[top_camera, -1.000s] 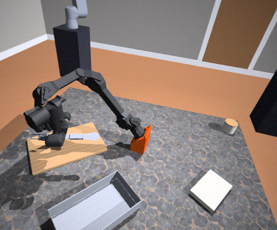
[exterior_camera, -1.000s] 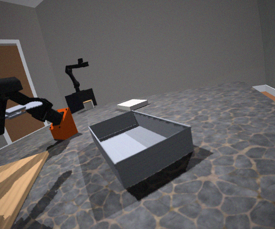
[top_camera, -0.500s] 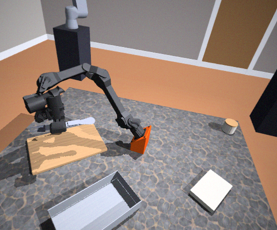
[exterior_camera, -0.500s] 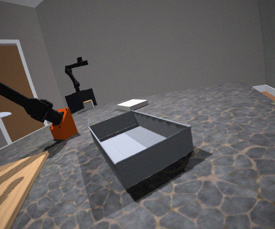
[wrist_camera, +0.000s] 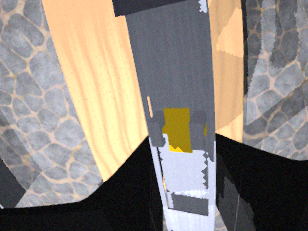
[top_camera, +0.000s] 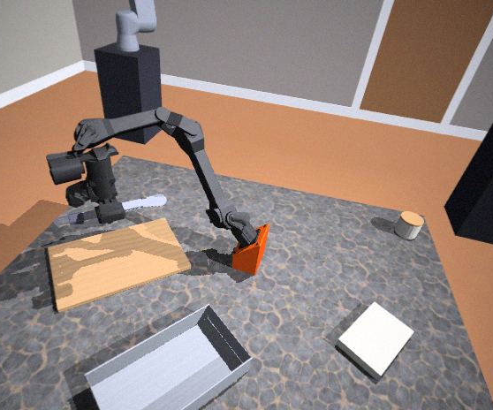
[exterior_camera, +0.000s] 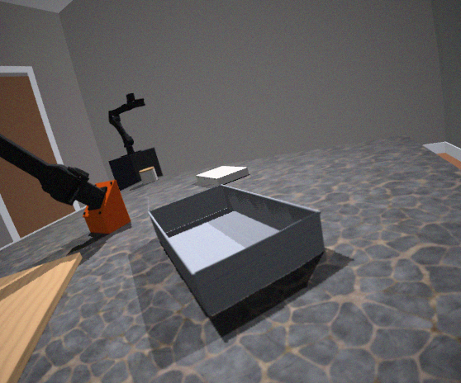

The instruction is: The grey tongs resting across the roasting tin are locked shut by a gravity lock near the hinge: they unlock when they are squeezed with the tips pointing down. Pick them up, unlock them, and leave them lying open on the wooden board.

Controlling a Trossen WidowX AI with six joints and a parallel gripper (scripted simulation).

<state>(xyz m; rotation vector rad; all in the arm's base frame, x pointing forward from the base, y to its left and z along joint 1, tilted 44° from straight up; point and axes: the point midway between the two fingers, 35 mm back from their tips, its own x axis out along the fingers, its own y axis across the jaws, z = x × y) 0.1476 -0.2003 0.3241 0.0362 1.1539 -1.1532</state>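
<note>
My gripper tip is 20 mm short of the yellow lock piece, 20 mm to the left of it and 40 mm below it. From my gripper tip the other things lie so: white flat block: 20 mm ahead, 760 mm to the left, 140 mm below; then wooden board: 10 mm behind, 10 mm to the left, 150 mm below; then grey roasting tin: 270 mm ahead, 300 mm to the left, 130 mm below.
</note>
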